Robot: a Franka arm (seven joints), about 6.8 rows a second.
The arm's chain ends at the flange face. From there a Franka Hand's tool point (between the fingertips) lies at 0.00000 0.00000 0.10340 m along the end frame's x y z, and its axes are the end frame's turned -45 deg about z.
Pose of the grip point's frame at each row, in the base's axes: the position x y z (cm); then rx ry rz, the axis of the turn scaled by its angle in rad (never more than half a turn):
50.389, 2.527, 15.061, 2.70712, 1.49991, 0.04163
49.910, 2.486, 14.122, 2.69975, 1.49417, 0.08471
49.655, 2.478, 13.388, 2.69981, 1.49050, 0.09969
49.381, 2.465, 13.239, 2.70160, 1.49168, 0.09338
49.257, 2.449, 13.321, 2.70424, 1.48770, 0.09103
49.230, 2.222, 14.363, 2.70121, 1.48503, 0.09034
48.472, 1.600, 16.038, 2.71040, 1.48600, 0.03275
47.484, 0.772, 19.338, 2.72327, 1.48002, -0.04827
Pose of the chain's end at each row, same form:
49.913, 2.812, 25.386, 3.08836, 0.35128, 0.06626
49.140, 2.707, 24.431, 3.09022, 0.35002, 0.11150
48.791, 2.662, 23.690, 3.09255, 0.34700, 0.12635
48.564, 2.652, 23.545, 3.09302, 0.34722, 0.11926
48.456, 2.642, 23.628, 3.09336, 0.34243, 0.11686
48.412, 2.453, 24.668, 3.08961, 0.34112, 0.11854
48.030, 1.951, 26.363, 3.08421, 0.33691, 0.06029
47.561, 1.305, 29.664, 3.07397, 0.32433, -0.01977

